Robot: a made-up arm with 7 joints.
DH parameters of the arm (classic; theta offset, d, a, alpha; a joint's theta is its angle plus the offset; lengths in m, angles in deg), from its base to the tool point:
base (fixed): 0 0.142 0 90
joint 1: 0 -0.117 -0.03 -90
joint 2: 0 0.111 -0.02 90
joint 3: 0 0.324 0.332 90
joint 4: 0 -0.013 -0.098 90
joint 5: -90 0.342 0.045 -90
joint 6: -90 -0.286 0.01 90
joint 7: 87.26 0 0.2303 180
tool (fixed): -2.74 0.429 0 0
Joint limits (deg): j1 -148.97..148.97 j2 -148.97..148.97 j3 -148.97..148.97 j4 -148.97..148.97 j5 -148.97..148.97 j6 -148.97..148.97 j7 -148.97..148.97
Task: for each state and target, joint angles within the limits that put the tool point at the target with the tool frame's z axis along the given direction. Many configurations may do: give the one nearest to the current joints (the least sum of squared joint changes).
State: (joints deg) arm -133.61 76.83 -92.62 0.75 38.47 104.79 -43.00
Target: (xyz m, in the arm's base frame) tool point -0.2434 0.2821 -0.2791 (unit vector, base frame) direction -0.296 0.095 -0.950
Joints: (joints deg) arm -110.63 111.49 -107.61 -37.42 63.45 128.81 -30.86
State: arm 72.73 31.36 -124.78 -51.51 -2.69 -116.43 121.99
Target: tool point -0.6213 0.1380 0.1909 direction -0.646 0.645 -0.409
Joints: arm 97.22 -3.03 -120.91 -37.56 -4.93 -131.69 114.03
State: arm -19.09 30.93 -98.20 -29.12 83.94 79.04 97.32
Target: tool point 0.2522 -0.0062 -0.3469 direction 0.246 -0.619 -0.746
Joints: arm -25.34 56.69 -109.62 -2.39 91.60 54.80 97.02
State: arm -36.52 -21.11 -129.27 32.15 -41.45 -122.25 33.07
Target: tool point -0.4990 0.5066 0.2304 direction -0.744 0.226 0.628
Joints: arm -45.53 15.28 -98.01 30.84 4.06 -148.97 73.16
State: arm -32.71 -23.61 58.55 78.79 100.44 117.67 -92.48
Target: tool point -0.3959 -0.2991 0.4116 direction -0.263 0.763 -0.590
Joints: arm 5.84 -37.36 44.70 106.40 127.65 100.11 -94.28
